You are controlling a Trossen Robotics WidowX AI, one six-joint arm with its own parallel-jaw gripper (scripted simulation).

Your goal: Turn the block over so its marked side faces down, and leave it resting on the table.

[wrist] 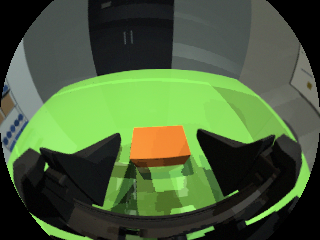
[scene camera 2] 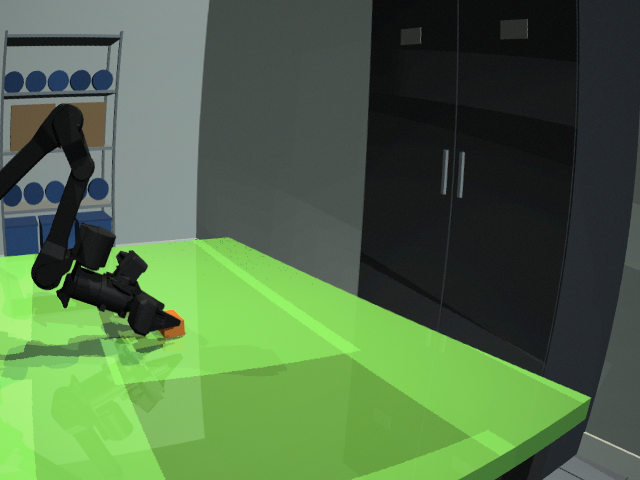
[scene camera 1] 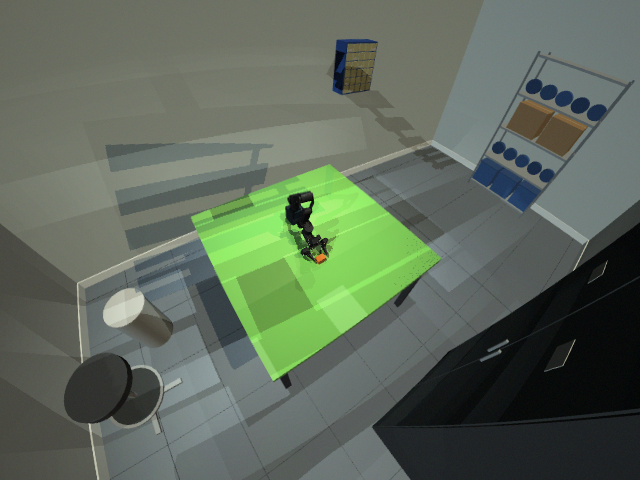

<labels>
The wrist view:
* gripper: 159, 135
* orange block: 151, 146
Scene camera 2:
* gripper: 171, 314
</labels>
